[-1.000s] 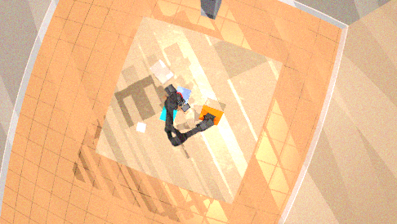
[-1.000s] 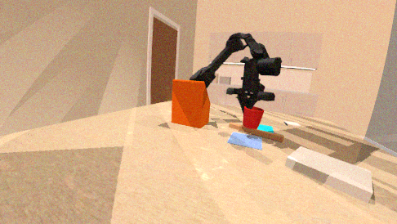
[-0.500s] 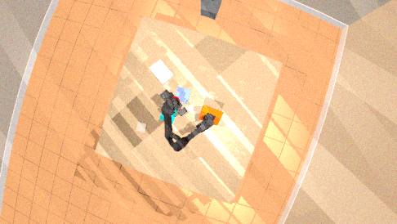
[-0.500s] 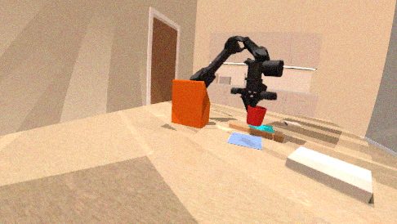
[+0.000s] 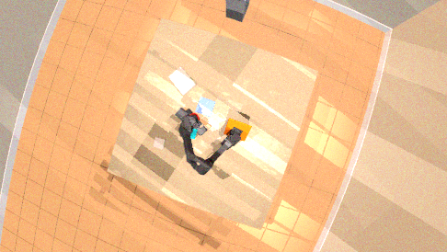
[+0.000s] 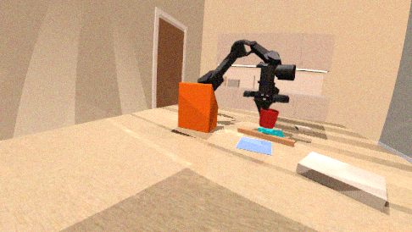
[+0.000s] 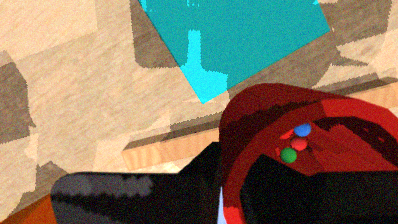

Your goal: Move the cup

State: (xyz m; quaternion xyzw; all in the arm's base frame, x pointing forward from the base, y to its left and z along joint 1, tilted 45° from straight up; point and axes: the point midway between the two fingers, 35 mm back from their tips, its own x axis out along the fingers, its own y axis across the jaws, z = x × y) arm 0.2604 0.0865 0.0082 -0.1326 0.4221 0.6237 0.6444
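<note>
The blue marble is 5 cm ahead of my gripper tip, 2 cm to the right of it and 2 cm below it. The rest, counted from my gripper tip: cyan pad 9 cm below, 7 cm to the left, 4 cm ahead; red cup 3 cm ahead, 1 cm to the right; wooden bar 8 cm below, 3 cm to the right, 2 cm ahead.
</note>
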